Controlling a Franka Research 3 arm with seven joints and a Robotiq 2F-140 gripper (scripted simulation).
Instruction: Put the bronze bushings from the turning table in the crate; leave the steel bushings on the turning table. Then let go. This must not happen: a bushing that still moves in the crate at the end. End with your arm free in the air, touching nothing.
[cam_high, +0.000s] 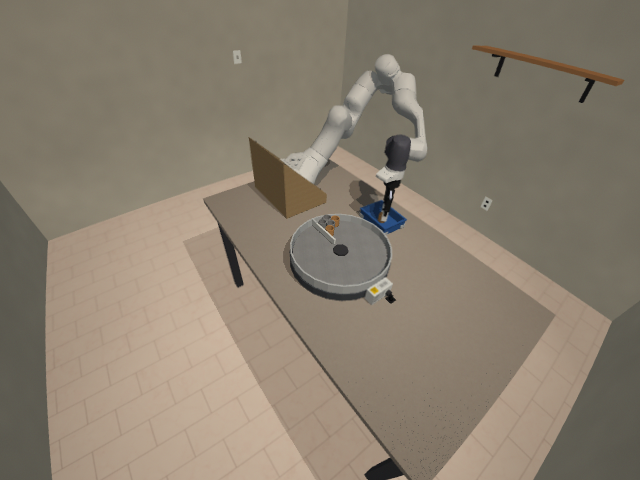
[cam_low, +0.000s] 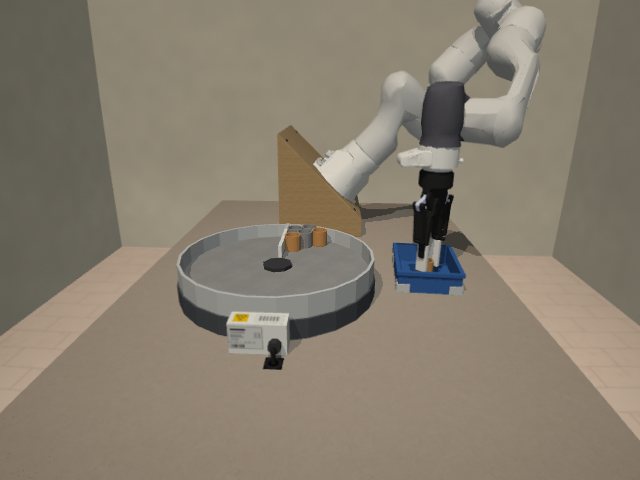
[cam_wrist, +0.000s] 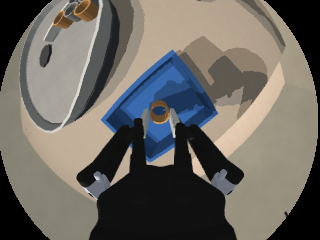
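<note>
The blue crate lies 3 cm below my hand. Round my hand: grey turning table 4 cm ahead, 35 cm to the right.
</note>
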